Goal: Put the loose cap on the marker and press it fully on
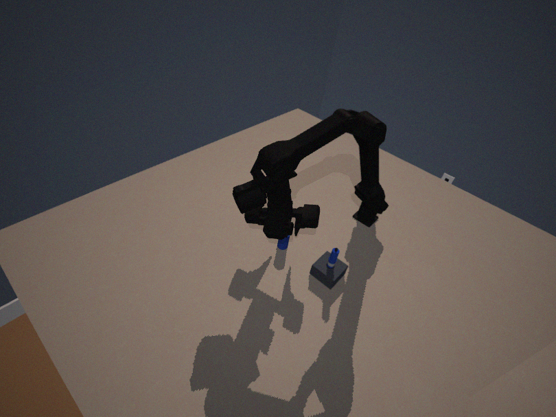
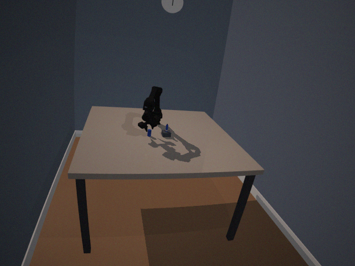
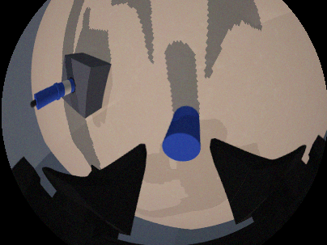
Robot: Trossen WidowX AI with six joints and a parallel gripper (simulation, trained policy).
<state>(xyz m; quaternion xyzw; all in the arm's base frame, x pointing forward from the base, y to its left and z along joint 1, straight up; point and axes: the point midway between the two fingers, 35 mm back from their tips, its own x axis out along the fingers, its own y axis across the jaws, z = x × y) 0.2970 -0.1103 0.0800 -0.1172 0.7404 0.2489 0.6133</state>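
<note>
My gripper tip is 20 mm above the blue cap. The rest, counted from my gripper tip: dark grey holder block 140 mm to the left, 30 mm below, 10 mm behind.
</note>
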